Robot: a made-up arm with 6 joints.
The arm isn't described. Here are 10 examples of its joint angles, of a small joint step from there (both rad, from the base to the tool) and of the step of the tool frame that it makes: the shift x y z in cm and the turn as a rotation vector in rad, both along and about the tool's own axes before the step.
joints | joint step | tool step
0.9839 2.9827 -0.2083 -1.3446 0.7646 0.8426 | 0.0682 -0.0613 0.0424 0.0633 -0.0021 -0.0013 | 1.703 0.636 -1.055 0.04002 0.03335 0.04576
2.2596 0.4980 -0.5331 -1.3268 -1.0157 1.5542 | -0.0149 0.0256 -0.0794 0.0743 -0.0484 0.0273 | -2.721 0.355 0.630 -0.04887 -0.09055 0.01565
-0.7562 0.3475 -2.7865 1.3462 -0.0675 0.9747 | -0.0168 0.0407 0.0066 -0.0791 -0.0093 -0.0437 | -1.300 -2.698 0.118 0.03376 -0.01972 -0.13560
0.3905 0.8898 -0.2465 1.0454 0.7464 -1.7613 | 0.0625 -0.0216 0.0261 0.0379 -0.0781 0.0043 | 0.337 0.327 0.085 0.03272 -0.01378 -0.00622
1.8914 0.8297 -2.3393 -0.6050 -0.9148 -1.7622 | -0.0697 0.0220 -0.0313 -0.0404 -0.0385 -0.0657 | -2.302 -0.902 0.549 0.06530 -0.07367 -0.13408
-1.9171 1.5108 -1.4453 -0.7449 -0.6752 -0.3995 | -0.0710 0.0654 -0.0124 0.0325 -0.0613 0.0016 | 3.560 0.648 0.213 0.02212 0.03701 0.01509
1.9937 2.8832 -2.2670 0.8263 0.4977 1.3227 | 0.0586 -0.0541 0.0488 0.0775 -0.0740 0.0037 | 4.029 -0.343 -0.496 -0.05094 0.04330 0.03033
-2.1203 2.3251 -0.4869 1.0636 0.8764 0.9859 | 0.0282 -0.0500 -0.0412 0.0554 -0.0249 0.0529 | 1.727 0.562 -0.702 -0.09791 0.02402 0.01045
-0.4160 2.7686 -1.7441 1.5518 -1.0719 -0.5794 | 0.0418 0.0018 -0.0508 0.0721 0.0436 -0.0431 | 0.816 1.730 -1.845 -0.03158 0.06319 0.01845
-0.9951 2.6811 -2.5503 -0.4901 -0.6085 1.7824 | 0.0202 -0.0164 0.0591 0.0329 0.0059 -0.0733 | 1.262 -0.447 -0.060 0.03640 0.00655 -0.02603
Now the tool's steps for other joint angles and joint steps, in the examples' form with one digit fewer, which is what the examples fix.
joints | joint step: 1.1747 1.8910 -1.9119 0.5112 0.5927 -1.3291 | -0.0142 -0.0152 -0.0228 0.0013 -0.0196 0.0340
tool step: -0.47 -1.28 -1.15 0.0564 -0.0201 0.0301
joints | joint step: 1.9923 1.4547 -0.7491 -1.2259 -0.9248 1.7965 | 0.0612 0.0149 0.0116 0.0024 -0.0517 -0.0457
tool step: 1.52 0.92 1.05 -0.0769 0.0686 -0.0313
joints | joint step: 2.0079 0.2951 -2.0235 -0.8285 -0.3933 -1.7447 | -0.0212 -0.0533 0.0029 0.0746 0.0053 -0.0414
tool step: 2.08 -2.60 -0.66 0.0238 0.0557 -0.0035
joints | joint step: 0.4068 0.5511 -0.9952 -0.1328 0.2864 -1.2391 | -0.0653 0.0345 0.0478 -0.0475 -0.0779 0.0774
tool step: 0.43 1.04 1.53 0.0108 0.0622 0.0124
